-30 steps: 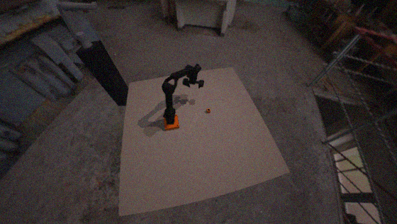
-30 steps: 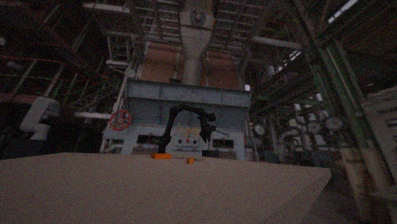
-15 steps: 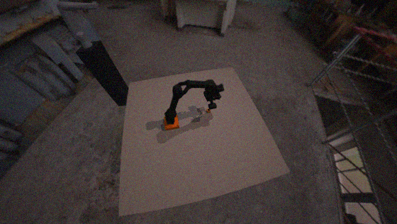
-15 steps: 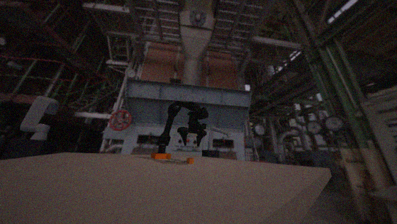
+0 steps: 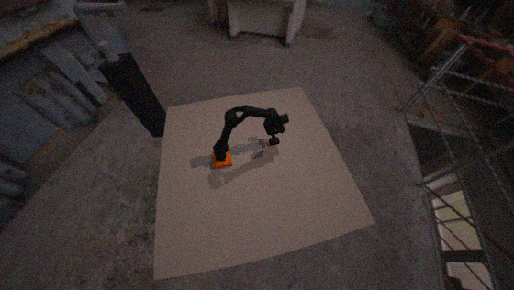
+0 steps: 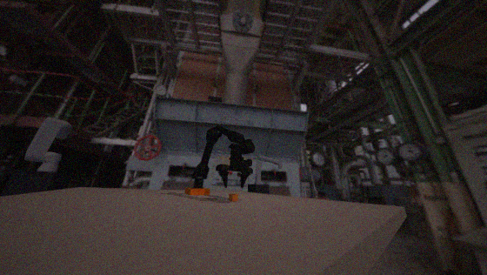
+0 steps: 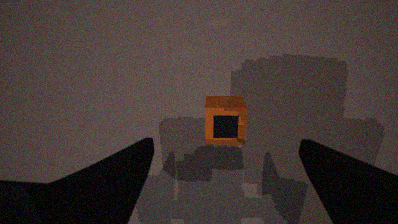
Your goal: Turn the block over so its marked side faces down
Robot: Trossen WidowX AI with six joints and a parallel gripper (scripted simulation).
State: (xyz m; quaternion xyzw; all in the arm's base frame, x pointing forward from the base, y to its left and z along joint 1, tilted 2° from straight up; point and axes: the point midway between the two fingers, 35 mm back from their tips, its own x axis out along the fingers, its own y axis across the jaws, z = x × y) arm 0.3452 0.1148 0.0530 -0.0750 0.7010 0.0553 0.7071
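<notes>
My gripper tip is now 3 cm above the orange block.
</notes>
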